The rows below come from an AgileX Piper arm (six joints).
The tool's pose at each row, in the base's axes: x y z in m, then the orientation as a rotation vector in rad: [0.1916, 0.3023, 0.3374, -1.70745, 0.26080, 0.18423]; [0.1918, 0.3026, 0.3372, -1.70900, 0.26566, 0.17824]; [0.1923, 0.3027, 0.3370, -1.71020, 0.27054, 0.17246]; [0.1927, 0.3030, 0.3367, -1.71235, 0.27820, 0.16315]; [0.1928, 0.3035, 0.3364, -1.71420, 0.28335, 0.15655]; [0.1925, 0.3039, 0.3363, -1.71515, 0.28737, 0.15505]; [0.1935, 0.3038, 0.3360, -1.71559, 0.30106, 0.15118]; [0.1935, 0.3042, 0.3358, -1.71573, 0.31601, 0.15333]
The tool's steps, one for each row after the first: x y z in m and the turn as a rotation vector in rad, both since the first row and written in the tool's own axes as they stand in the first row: [0.0002, 0.0001, 0.0003, -0.00063, 0.00692, -0.00028]; [0.0008, 0.0001, 0.0005, -0.00095, 0.01368, -0.00040]; [0.0012, 0.0003, 0.0008, -0.00172, 0.02446, -0.00074]; [0.0013, 0.0005, 0.0014, -0.00261, 0.03199, -0.00118]; [0.0011, 0.0006, 0.0018, -0.00333, 0.03541, 0.00059]; [0.0021, 0.0006, 0.0017, -0.00324, 0.04590, 0.00748]; [0.0021, 0.0007, 0.0022, -0.00374, 0.05314, 0.01865]
